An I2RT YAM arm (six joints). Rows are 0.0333 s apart.
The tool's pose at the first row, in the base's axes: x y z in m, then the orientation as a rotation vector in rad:
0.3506, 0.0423, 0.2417, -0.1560, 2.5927, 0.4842
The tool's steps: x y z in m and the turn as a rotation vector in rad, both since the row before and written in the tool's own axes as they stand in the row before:
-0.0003, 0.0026, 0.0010, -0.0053, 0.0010, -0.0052
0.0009, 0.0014, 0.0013, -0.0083, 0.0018, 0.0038
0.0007, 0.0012, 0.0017, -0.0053, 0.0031, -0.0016
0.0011, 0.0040, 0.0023, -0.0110, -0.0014, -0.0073
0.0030, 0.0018, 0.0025, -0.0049, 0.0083, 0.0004
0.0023, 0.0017, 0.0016, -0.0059, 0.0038, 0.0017
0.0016, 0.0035, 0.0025, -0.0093, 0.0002, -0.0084
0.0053, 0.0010, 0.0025, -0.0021, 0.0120, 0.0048
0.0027, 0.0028, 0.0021, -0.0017, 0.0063, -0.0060
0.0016, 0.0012, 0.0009, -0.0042, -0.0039, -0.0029
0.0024, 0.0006, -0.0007, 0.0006, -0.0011, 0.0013
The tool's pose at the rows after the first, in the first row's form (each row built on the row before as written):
0.3508, 0.0451, 0.2418, -0.1648, 2.5916, 0.4893
0.3503, 0.0469, 0.2407, -0.1632, 2.5924, 0.5016
0.3502, 0.0486, 0.2394, -0.1680, 2.5940, 0.5081
0.3494, 0.0531, 0.2383, -0.1807, 2.5887, 0.5198
0.3475, 0.0556, 0.2354, -0.1844, 2.5958, 0.5267
0.3458, 0.0577, 0.2336, -0.1853, 2.5986, 0.5352
0.3447, 0.0619, 0.2320, -0.1993, 2.5948, 0.5444
0.3409, 0.0636, 0.2278, -0.1977, 2.6071, 0.5493
0.3387, 0.0669, 0.2258, -0.2081, 2.6114, 0.5497
0.3374, 0.0683, 0.2247, -0.2119, 2.6060, 0.5541
0.3349, 0.0684, 0.2243, -0.2097, 2.6054, 0.5537

